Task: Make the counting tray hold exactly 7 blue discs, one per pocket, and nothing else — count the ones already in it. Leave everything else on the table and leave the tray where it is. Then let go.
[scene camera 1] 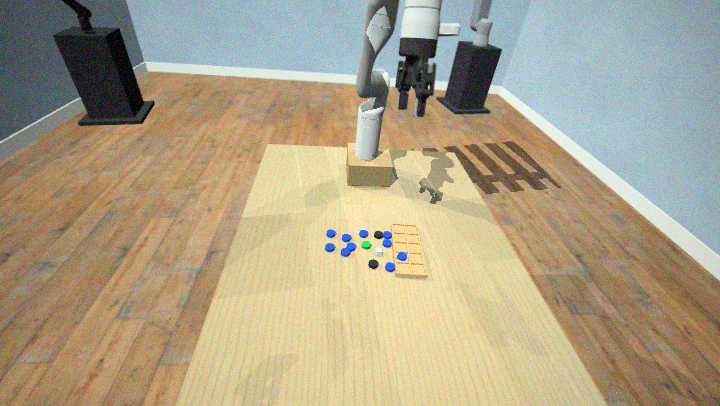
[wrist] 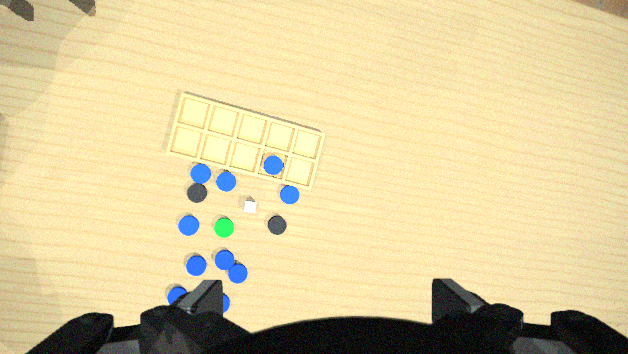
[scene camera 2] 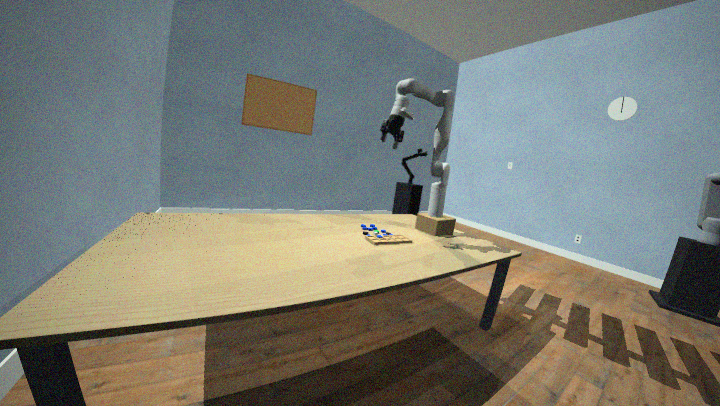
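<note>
The wooden counting tray [scene camera 1: 409, 275] [scene camera 2: 393, 242] [wrist: 320, 160] has two rows of pockets. One blue disc [scene camera 1: 401, 256] [wrist: 273, 165] lies in a pocket of the row nearer the loose discs, second from one end; the other pockets are empty. Several loose blue discs lie beside the tray, among them one [scene camera 1: 390, 266] [wrist: 289, 195] near its edge, another [wrist: 226, 181] and a third [scene camera 1: 330, 233] farther off. Two blue discs [wrist: 224, 260] [wrist: 237, 273] touch or nearly touch. My gripper [scene camera 1: 410, 108] [scene camera 2: 388, 144] [wrist: 327, 302] is open and empty, high above the table. Its finger partly hides two discs in the wrist view.
A green disc [scene camera 1: 366, 245] [wrist: 224, 227], a white cube [scene camera 1: 379, 252] [wrist: 250, 206] and two black discs [scene camera 1: 373, 263] [wrist: 277, 225] [scene camera 1: 378, 234] [wrist: 197, 192] lie on the table [scene camera 1: 352, 327] [scene camera 2: 201, 272] among the blue discs. The arm's wooden base block [scene camera 1: 370, 174] [scene camera 2: 434, 224] stands at the table's far end.
</note>
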